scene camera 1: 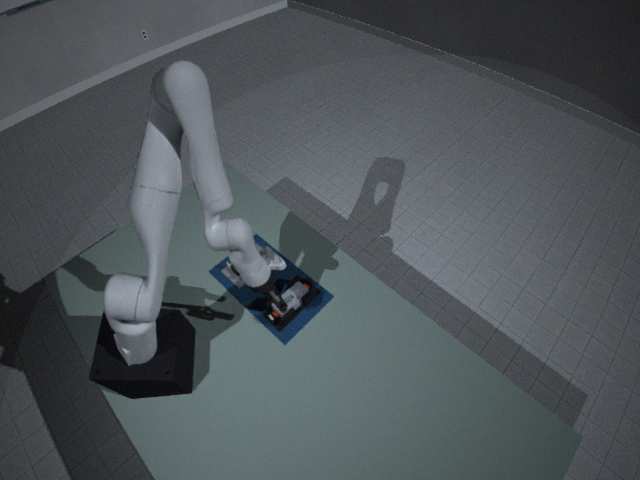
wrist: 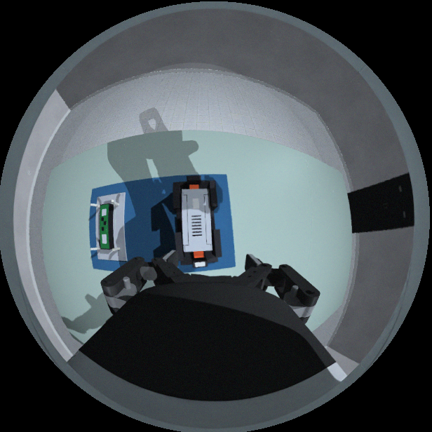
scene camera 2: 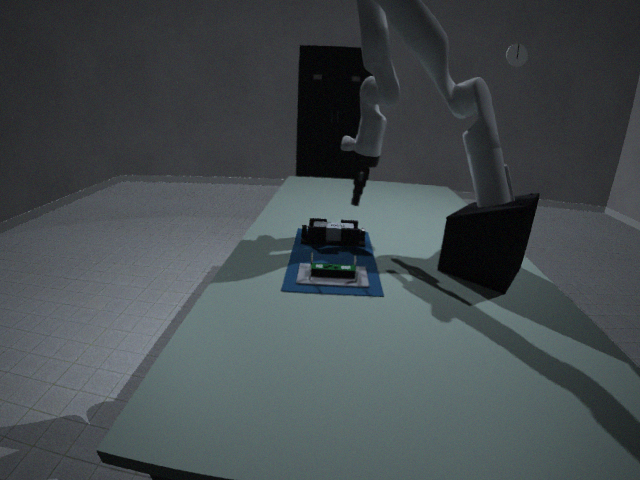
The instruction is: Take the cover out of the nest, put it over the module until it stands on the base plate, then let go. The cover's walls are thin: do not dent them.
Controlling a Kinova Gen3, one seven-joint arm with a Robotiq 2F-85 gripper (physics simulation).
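Note:
The cover (scene camera 1: 293, 298) (scene camera 2: 333, 233) (wrist: 204, 215), a light grey box with slots in its top, sits in the black nest (scene camera 2: 310, 237) (wrist: 216, 247). The nest has orange pads at both ends. The module, a black block with a green board (scene camera 2: 333, 267) (wrist: 104, 226), stands on the light grey base plate (scene camera 2: 303, 279) (wrist: 119, 227) between thin white posts. The arm partly hides it in scene camera 1. My gripper (scene camera 2: 355, 202) (wrist: 211, 260) is wide open and empty. It hangs above the nest's near end in the wrist view, apart from the cover.
A blue mat (scene camera 1: 285, 336) (scene camera 2: 290, 287) (wrist: 228, 220) lies under the nest and base plate on the pale green table (scene camera 1: 361, 392) (scene camera 2: 310, 372) (wrist: 290, 200). The white posts stand up beside the module. The arm's black pedestal (scene camera 1: 149, 377) (scene camera 2: 480, 248) stands on the table.

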